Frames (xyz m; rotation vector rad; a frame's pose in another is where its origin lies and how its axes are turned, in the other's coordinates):
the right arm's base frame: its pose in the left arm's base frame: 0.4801 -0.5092 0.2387 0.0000 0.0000 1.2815
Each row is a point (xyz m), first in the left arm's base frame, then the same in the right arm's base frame.
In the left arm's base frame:
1: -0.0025 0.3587 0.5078
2: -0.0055 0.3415 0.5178
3: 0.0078 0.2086 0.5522
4: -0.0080 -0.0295 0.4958
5: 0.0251 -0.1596 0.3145
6: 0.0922 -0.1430 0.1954
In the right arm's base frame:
1: 0.6942 0.7101 0.2691
2: 0.6768 0.7081 0.2791
3: 0.5532 0.6574 0.3135
4: 0.3205 0.6047 0.2571
5: 0.2053 0.5358 0.0758
6: 0.2403 0.4762 -0.0433

